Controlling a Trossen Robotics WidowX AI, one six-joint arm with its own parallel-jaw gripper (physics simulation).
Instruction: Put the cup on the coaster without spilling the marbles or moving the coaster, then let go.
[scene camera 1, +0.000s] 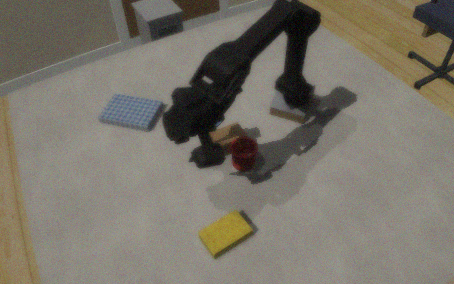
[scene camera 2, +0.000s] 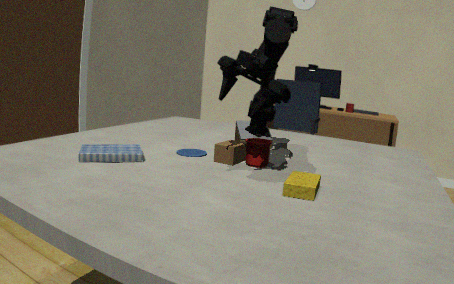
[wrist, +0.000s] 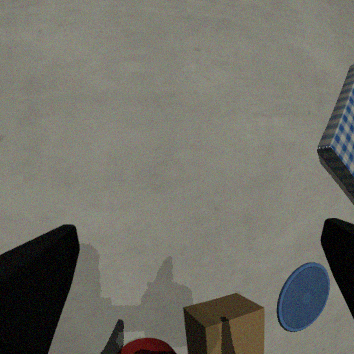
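Pixels of known places: gripper, fingertip midpoint: (scene camera 1: 184, 143) (scene camera 2: 234, 108) (wrist: 204, 236); arm's base, origin of the base link: (scene camera 1: 295, 97) (scene camera 2: 257, 130).
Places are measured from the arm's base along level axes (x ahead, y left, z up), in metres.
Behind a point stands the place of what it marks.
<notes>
The red cup (scene camera 1: 244, 155) @[x 0.213, y 0.136, z -0.050 m] (scene camera 2: 258, 154) @[x 0.247, y 0.177, z -0.020 m] stands upright on the table, right beside a small brown box; in the wrist view part of its rim (wrist: 149, 345) @[x 0.254, y 0.159, z -0.034 m] shows at the bottom edge. The marbles cannot be made out. The blue coaster (scene camera 2: 191, 152) @[x 0.280, y -0.044, z -0.053 m] (wrist: 304, 297) @[x 0.275, y -0.045, z -0.053 m] lies flat on the table, on the far side of the box from the cup; in scene camera 1 it is almost wholly hidden by the arm. My gripper (scene camera 2: 242, 116) @[x 0.377, y 0.186, z 0.109 m] (wrist: 204, 236) @[x 0.377, y 0.186, z 0.109 m] is open and empty, pointing down, above the table near the cup, box and coaster. The cup is not between the fingers.
The brown box (scene camera 1: 227, 134) @[x 0.246, y 0.083, z -0.007 m] (scene camera 2: 229, 152) @[x 0.285, y 0.107, z -0.023 m] (wrist: 235, 325) @[x 0.280, y 0.089, z -0.007 m] stands between cup and coaster. A blue checked cloth block (scene camera 1: 132, 111) @[x 0.503, y -0.131, z -0.033 m] (scene camera 2: 111, 153) @[x 0.538, y -0.093, z -0.033 m] (wrist: 346, 137) @[x 0.482, y -0.082, z -0.033 m] lies beyond the coaster. A yellow sponge (scene camera 1: 226, 233) @[x 0.331, y 0.367, z -0.028 m] (scene camera 2: 302, 185) @[x 0.381, y 0.382, z -0.028 m] lies on the cup's other side. A pale-topped block (scene camera 1: 287, 115) @[x 0.037, y 0.030, z -0.040 m] is by the arm's base.
</notes>
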